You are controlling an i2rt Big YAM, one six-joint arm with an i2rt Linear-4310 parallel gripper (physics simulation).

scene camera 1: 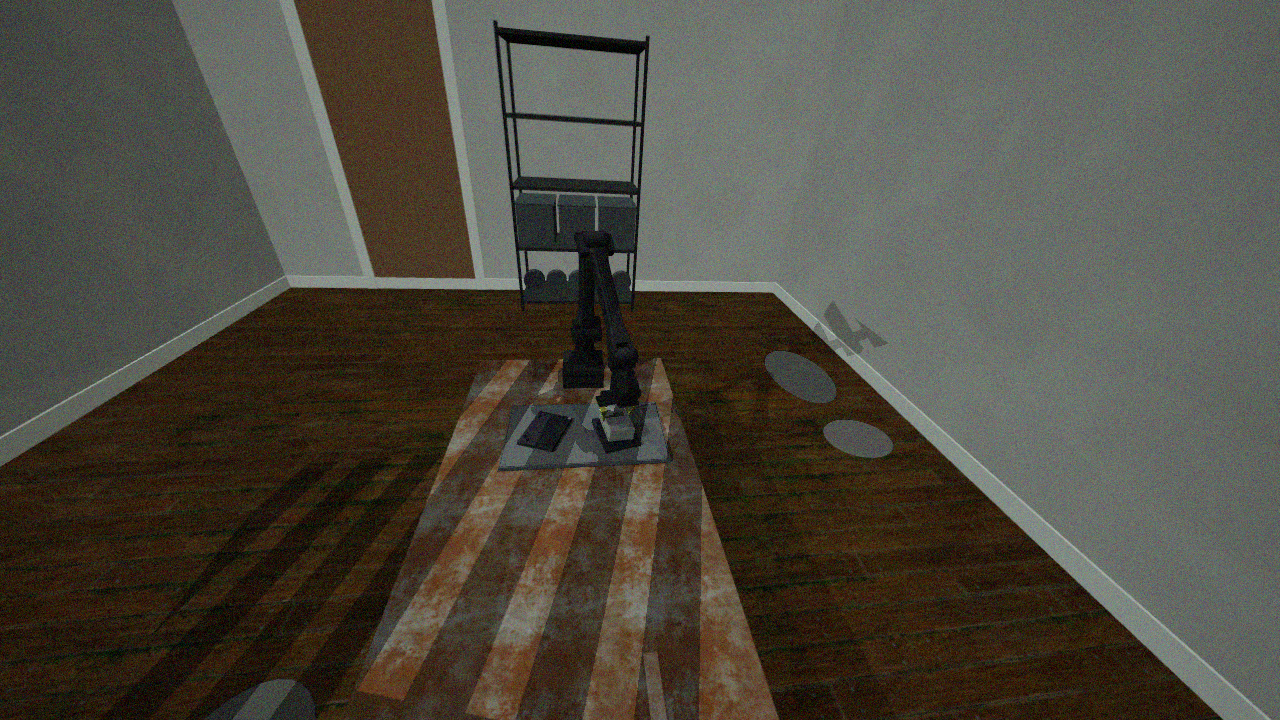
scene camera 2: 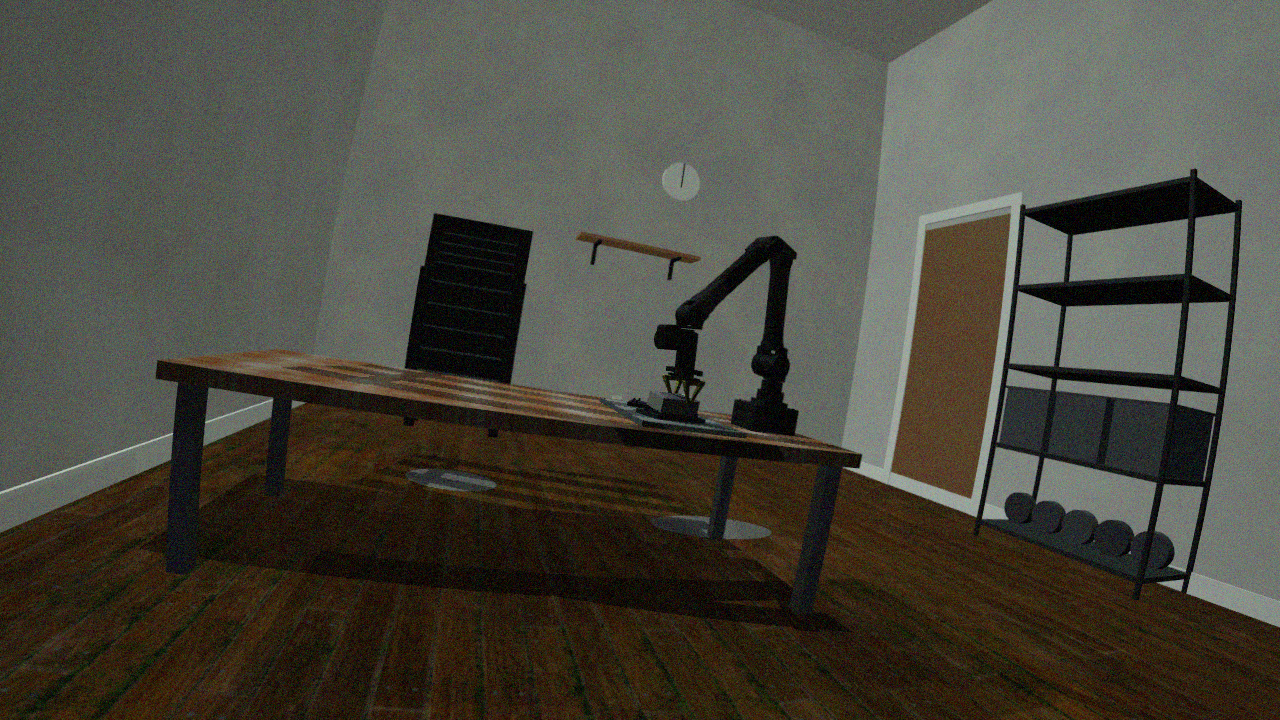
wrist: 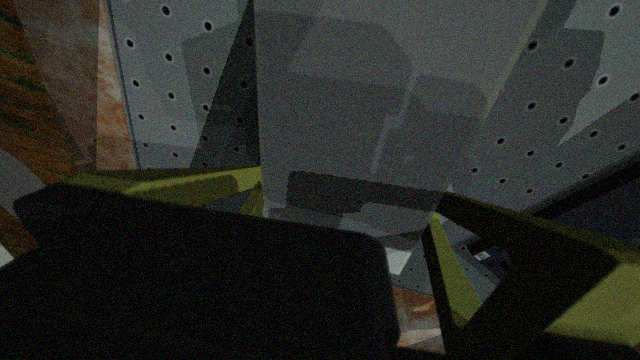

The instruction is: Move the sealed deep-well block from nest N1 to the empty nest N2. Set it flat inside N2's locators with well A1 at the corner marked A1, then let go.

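Frame: origin at the arm's base, x back, y right, z up, level; centimetres.
Seen in the pictures: gripper, between the fingertips: (scene camera 1: 615,417) (scene camera 2: 680,402) (wrist: 343,185); arm's base, origin of its link: (scene camera 1: 584,359) (scene camera 2: 768,405).
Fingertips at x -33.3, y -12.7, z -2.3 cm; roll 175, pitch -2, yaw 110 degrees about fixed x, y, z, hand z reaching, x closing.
Offsets run from my fingertips to a thing's middle. "spot": to the spot under its first point. Level surfaces: height alone.
The sealed deep-well block @[dx -2.1, dy -0.5, dz -0.3 cm] (scene camera 1: 617,426) (scene camera 2: 675,406) is a pale grey box at nest N1 @[spot: dx +1.7, dy -7.9, dz -4.7 cm] (scene camera 1: 637,425), on the right side of the grey perforated base plate @[dx -1.6, dy +9.5, dz -5.3 cm] (scene camera 1: 579,459) (wrist: 157,77). Its flat sealed top @[spot: dx -3.6, dy -2.4, dz +1.6 cm] (wrist: 331,116) fills the middle of the wrist view. My gripper (scene camera 1: 616,409) (scene camera 2: 682,390) (wrist: 343,185) comes straight down over it, with a yellow-green finger on each side, and is shut on the block. I cannot tell whether the block is clear of the nest. The empty nest N2 @[dx -2.5, dy +23.0, dz -3.6 cm] (scene camera 1: 545,430) is a dark tray on the left side of the plate. A small white tag @[spot: dx +3.4, dy +15.7, dz -3.5 cm] (wrist: 481,256) lies on the plate by the right finger.
The plate lies on a striped wooden table @[dz -6.0 cm] (scene camera 1: 625,580) (scene camera 2: 392,387). The arm's base (scene camera 1: 582,372) (scene camera 2: 765,415) stands just behind the plate. A black shelf rack (scene camera 1: 500,116) (scene camera 2: 1013,310) stands by the wall behind the table.
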